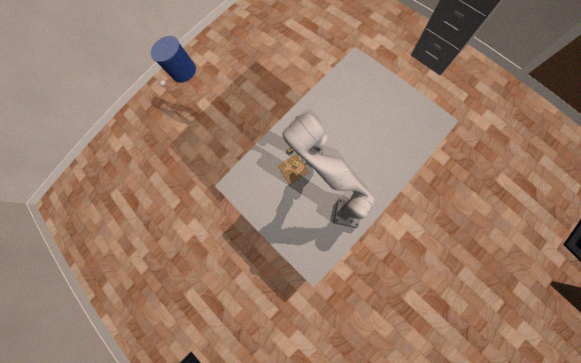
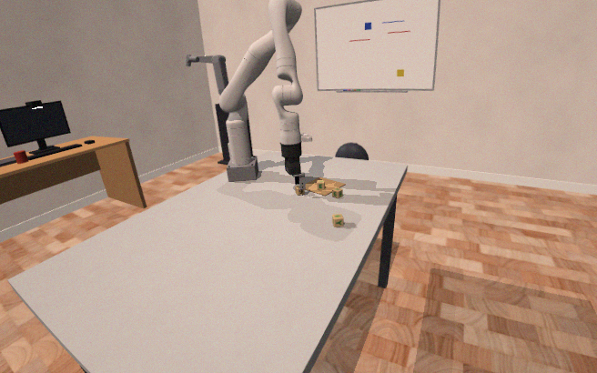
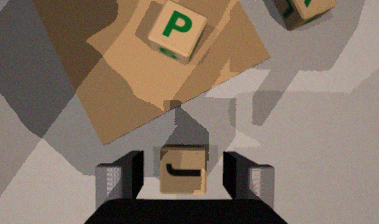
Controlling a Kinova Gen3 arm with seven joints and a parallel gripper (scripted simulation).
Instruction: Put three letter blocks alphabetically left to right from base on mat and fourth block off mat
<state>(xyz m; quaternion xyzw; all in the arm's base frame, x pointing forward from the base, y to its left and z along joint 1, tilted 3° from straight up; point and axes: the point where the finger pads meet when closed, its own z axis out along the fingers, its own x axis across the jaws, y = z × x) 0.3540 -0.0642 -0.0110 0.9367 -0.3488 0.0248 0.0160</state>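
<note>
My gripper is now 10 cm to the right of the tan mat, 5 cm short of it and 5 cm above it. Also, from my hand: X block: 14 cm ahead, 3 cm to the left, 3 cm below.
</note>
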